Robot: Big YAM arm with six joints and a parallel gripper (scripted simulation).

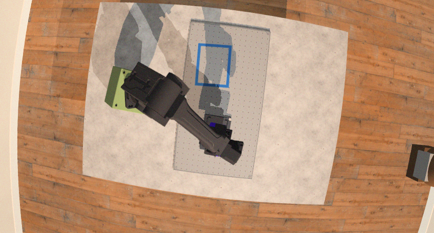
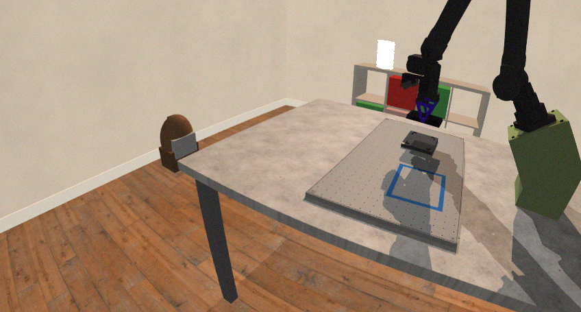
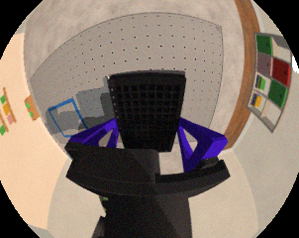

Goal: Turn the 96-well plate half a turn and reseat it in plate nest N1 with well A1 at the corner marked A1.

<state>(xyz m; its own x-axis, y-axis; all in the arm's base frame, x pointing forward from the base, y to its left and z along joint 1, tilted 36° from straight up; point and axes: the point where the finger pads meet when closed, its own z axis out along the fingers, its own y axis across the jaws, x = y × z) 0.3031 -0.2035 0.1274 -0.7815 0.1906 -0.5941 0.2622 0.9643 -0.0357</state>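
My gripper is now right at the black 96-well plate. Round my hand: grey plate nest N1 (10 cm below).
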